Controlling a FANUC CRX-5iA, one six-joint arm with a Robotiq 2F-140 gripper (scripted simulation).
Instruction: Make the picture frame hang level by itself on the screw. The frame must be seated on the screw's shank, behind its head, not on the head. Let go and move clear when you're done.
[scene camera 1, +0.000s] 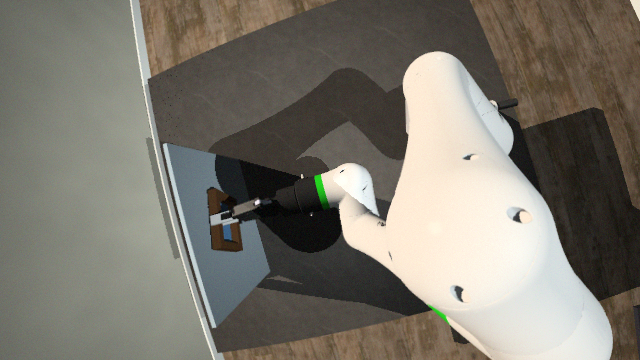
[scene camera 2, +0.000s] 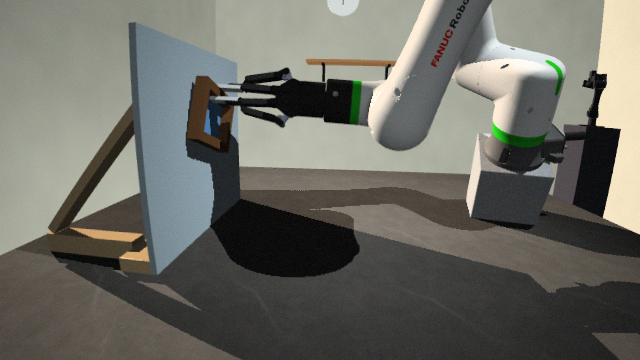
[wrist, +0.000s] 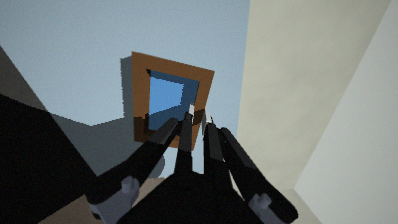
Observation:
In view: the gripper (scene camera 2: 212, 93) and a brown picture frame (scene camera 1: 232, 233).
The gripper is seen too in scene camera 1 (scene camera 1: 214, 221) and in the wrist view (wrist: 197, 109).

